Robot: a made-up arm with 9 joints.
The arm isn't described. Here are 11 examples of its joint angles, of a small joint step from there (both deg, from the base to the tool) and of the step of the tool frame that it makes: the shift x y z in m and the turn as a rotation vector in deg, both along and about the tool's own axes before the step.
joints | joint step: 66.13 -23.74 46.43 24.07 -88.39 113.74 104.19 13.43 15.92 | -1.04 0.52 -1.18 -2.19 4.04 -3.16 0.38 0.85 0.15
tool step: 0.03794 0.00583 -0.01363 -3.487 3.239 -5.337
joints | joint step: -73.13 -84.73 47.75 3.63 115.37 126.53 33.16 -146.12 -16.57 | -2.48 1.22 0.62 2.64 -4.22 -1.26 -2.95 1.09 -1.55
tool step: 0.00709 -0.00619 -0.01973 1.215 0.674 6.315
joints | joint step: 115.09 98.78 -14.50 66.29 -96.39 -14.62 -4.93 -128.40 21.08 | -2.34 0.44 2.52 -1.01 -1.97 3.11 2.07 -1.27 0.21
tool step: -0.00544 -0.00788 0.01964 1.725 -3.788 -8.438
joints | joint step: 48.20 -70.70 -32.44 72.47 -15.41 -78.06 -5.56 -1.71 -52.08 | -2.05 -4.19 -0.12 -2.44 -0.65 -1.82 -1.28 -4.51 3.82
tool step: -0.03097 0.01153 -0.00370 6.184 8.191 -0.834
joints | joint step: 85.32 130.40 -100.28 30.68 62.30 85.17 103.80 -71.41 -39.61 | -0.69 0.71 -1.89 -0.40 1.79 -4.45 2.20 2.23 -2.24
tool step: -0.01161 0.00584 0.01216 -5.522 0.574 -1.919
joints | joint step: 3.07 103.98 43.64 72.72 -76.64 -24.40 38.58 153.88 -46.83 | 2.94 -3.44 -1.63 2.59 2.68 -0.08 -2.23 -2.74 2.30
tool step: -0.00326 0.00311 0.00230 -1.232 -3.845 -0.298
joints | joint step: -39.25 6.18 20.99 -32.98 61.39 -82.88 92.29 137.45 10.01 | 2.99 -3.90 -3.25 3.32 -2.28 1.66 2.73 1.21 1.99
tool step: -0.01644 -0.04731 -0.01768 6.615 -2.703 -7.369
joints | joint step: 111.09 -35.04 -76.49 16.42 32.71 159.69 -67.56 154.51 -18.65 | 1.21 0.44 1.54 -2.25 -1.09 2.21 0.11 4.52 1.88
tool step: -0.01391 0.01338 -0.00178 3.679 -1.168 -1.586
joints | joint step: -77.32 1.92 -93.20 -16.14 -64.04 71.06 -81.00 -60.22 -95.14 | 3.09 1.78 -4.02 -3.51 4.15 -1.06 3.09 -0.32 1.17
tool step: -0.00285 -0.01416 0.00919 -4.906 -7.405 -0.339
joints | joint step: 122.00 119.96 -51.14 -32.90 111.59 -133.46 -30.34 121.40 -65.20 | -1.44 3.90 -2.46 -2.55 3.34 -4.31 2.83 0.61 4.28
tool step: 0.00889 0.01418 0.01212 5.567 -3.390 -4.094
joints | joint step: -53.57 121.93 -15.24 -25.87 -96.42 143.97 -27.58 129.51 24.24 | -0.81 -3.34 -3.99 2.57 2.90 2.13 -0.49 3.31 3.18
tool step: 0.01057 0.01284 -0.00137 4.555 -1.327 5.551
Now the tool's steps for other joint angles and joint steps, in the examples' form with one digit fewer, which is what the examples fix.
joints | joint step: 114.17 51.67 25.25 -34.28 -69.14 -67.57 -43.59 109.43 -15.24 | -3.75 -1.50 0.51 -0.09 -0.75 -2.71 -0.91 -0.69 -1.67
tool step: 0.0295 0.0153 0.0224 -4.67 2.14 -1.15
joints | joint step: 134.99 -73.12 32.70 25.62 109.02 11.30 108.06 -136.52 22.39 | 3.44 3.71 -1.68 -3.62 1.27 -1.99 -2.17 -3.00 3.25
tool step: -0.0006 0.0006 -0.0161 6.87 -2.33 -1.54
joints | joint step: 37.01 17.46 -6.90 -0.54 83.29 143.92 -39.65 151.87 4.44 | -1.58 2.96 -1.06 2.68 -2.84 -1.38 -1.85 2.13 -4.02
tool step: 0.0294 0.0048 -0.0014 -5.89 2.32 8.55
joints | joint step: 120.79 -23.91 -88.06 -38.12 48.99 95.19 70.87 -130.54 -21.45 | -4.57 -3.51 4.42 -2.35 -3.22 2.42 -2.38 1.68 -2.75
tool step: -0.0148 -0.0188 -0.0313 -0.61 0.82 1.91
